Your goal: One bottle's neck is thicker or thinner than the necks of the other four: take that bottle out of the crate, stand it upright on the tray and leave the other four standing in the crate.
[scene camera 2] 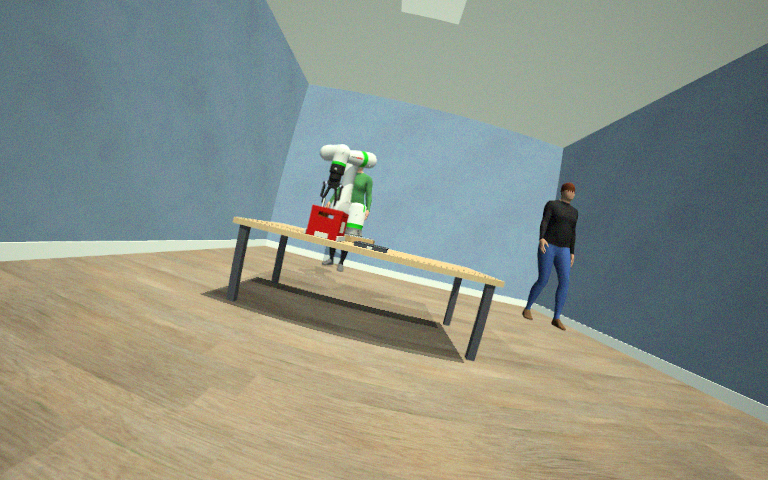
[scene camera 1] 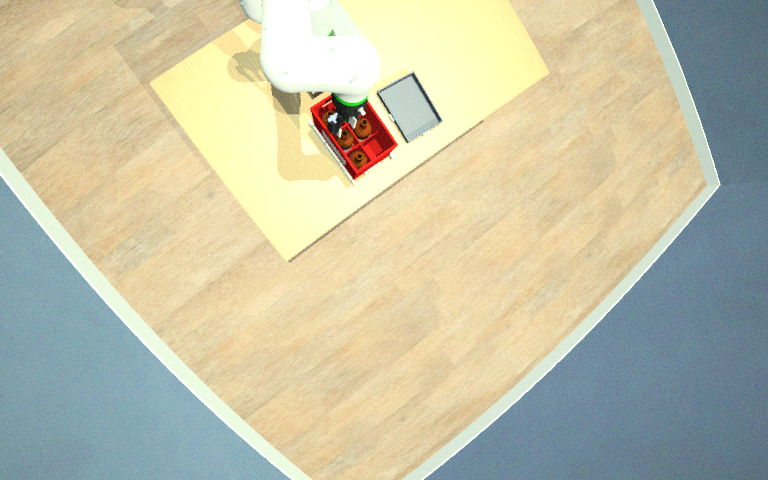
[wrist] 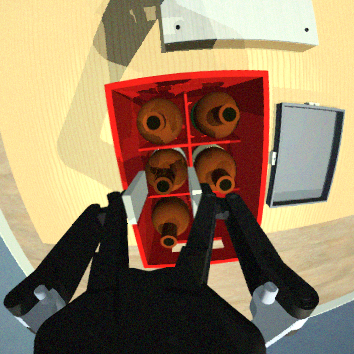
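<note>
My gripper (wrist: 166,179). Grey tray (wrist: 305,151).
</note>
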